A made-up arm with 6 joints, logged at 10 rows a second.
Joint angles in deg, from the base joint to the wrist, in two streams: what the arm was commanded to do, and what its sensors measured. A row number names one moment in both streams.
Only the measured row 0 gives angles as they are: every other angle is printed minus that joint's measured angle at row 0.
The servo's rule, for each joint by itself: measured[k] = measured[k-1] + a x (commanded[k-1-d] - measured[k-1]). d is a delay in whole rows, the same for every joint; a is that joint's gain. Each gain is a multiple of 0.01, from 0.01 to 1. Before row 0 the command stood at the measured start. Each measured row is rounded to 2 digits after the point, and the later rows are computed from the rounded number. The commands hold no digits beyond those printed.
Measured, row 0: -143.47, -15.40, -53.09, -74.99, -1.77, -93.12
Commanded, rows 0 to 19: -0.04, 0.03, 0.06, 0.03, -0.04, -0.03; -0.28, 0.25, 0.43, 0.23, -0.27, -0.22; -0.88, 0.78, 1.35, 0.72, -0.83, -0.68; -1.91, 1.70, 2.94, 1.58, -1.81, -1.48; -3.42, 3.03, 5.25, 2.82, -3.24, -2.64; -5.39, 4.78, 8.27, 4.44, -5.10, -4.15; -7.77, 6.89, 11.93, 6.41, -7.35, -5.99; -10.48, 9.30, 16.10, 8.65, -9.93, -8.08; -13.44, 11.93, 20.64, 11.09, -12.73, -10.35; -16.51, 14.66, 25.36, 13.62, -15.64, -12.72; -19.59, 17.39, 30.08, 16.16, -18.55, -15.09; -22.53, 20.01, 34.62, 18.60, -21.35, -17.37; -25.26, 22.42, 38.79, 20.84, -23.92, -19.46; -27.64, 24.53, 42.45, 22.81, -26.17, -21.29; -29.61, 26.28, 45.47, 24.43, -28.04, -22.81; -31.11, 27.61, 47.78, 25.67, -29.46, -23.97; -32.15, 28.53, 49.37, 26.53, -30.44, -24.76; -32.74, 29.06, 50.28, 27.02, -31.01, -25.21; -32.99, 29.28, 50.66, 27.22, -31.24, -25.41; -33.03, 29.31, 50.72, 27.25, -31.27, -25.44
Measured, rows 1 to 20: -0.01, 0.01, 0.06, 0.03, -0.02, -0.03; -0.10, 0.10, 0.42, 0.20, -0.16, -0.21; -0.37, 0.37, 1.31, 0.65, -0.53, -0.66; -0.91, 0.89, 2.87, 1.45, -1.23, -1.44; -1.79, 1.72, 5.15, 2.63, -2.34, -2.58; -3.05, 2.91, 8.15, 4.19, -3.86, -4.07; -4.70, 4.46, 11.78, 6.10, -5.78, -5.89; -6.72, 6.35, 15.93, 8.29, -8.06, -7.97; -9.07, 8.53, 20.45, 10.70, -10.63, -10.23; -11.67, 10.92, 25.16, 13.21, -13.39, -12.60; -14.44, 13.44, 29.88, 15.75, -16.23, -14.97; -17.27, 16.00, 34.43, 18.20, -19.05, -17.25; -20.07, 18.50, 38.62, 20.47, -21.73, -19.35; -22.72, 20.85, 42.30, 22.48, -24.17, -21.19; -25.13, 22.97, 45.34, 24.16, -26.30, -22.73; -27.22, 24.78, 47.68, 25.46, -28.04, -23.91; -28.95, 26.24, 49.30, 26.38, -29.36, -24.72; -30.28, 27.34, 50.24, 26.93, -30.27, -25.19; -31.23, 28.10, 50.64, 27.18, -30.80, -25.40; -31.86, 28.57, 50.72, 27.24, -31.06, -25.44
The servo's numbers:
d 0
a 0.35 0.39 0.96 0.86 0.55 0.95

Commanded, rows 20 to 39: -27.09, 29.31, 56.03, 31.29, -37.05, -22.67; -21.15, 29.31, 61.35, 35.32, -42.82, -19.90; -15.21, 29.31, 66.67, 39.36, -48.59, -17.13; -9.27, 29.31, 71.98, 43.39, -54.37, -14.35; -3.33, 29.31, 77.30, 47.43, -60.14, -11.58; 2.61, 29.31, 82.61, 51.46, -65.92, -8.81; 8.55, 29.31, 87.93, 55.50, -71.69, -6.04; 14.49, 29.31, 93.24, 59.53, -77.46, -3.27; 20.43, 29.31, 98.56, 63.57, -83.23, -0.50; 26.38, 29.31, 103.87, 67.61, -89.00, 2.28; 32.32, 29.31, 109.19, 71.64, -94.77, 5.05; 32.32, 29.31, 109.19, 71.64, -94.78, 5.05; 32.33, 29.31, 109.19, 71.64, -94.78, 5.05; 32.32, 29.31, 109.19, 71.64, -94.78, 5.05; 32.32, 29.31, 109.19, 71.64, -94.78, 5.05; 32.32, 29.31, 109.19, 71.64, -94.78, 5.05; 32.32, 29.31, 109.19, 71.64, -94.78, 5.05; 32.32, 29.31, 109.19, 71.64, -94.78, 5.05; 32.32, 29.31, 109.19, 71.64, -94.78, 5.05; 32.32, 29.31, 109.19, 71.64, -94.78, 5.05
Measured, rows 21 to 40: -30.19, 28.86, 55.82, 30.72, -34.35, -22.81; -27.03, 29.04, 61.13, 34.68, -39.01, -20.05; -22.89, 29.15, 66.45, 38.70, -44.28, -17.28; -18.12, 29.21, 71.76, 42.73, -49.83, -14.50; -12.94, 29.25, 77.08, 46.77, -55.50, -11.73; -7.50, 29.27, 82.39, 50.80, -61.23, -8.96; -1.88, 29.29, 87.71, 54.84, -66.98, -6.19; 3.85, 29.30, 93.02, 58.87, -72.74, -3.42; 9.65, 29.30, 98.34, 62.91, -78.51, -0.65; 15.51, 29.30, 103.65, 66.95, -84.28, 2.13; 21.39, 29.30, 108.97, 70.98, -90.05, 4.90; 25.22, 29.30, 109.18, 71.55, -92.65, 5.04; 27.71, 29.30, 109.19, 71.63, -93.82, 5.05; 29.32, 29.30, 109.19, 71.64, -94.35, 5.05; 30.37, 29.30, 109.19, 71.64, -94.59, 5.05; 31.05, 29.30, 109.19, 71.64, -94.69, 5.05; 31.49, 29.30, 109.19, 71.64, -94.74, 5.05; 31.78, 29.30, 109.19, 71.64, -94.76, 5.05; 31.97, 29.30, 109.19, 71.64, -94.77, 5.05; 32.09, 29.30, 109.19, 71.64, -94.78, 5.05
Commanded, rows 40 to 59: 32.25, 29.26, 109.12, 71.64, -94.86, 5.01; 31.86, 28.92, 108.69, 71.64, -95.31, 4.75; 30.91, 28.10, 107.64, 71.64, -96.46, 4.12; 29.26, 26.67, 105.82, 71.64, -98.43, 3.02; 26.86, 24.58, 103.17, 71.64, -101.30, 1.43; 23.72, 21.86, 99.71, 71.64, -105.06, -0.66; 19.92, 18.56, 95.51, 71.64, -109.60, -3.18; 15.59, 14.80, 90.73, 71.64, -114.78, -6.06; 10.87, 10.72, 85.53, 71.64, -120.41, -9.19; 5.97, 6.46, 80.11, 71.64, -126.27, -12.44; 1.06, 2.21, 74.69, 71.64, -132.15, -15.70; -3.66, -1.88, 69.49, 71.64, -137.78, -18.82; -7.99, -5.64, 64.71, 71.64, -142.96, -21.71; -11.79, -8.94, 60.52, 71.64, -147.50, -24.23; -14.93, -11.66, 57.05, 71.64, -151.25, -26.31; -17.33, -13.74, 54.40, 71.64, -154.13, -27.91; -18.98, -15.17, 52.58, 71.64, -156.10, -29.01; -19.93, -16.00, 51.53, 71.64, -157.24, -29.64; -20.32, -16.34, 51.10, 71.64, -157.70, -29.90; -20.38, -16.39, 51.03, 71.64, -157.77, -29.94
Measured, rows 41 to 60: 32.15, 29.28, 109.12, 71.64, -94.82, 5.01; 32.05, 29.14, 108.71, 71.64, -95.09, 4.76; 31.65, 28.73, 107.68, 71.64, -95.84, 4.15; 30.81, 27.93, 105.89, 71.64, -97.26, 3.08; 29.43, 26.62, 103.28, 71.64, -99.48, 1.51; 27.43, 24.76, 99.85, 71.64, -102.55, -0.55; 24.80, 22.34, 95.68, 71.64, -106.43, -3.05; 21.58, 19.40, 90.93, 71.64, -111.02, -5.91; 17.83, 16.01, 85.75, 71.64, -116.18, -9.03; 13.68, 12.29, 80.34, 71.64, -121.73, -12.27; 9.26, 8.36, 74.92, 71.64, -127.46, -15.53; 4.74, 4.37, 69.71, 71.64, -133.14, -18.66; 0.28, 0.47, 64.91, 71.64, -138.54, -21.56; -3.94, -3.20, 60.70, 71.64, -143.47, -24.10; -7.79, -6.50, 57.20, 71.64, -147.75, -26.20; -11.13, -9.32, 54.51, 71.64, -151.26, -27.82; -13.88, -11.60, 52.66, 71.64, -153.92, -28.95; -16.00, -13.32, 51.58, 71.64, -155.75, -29.61; -17.51, -14.50, 51.12, 71.64, -156.82, -29.89; -18.51, -15.24, 51.03, 71.64, -157.34, -29.94
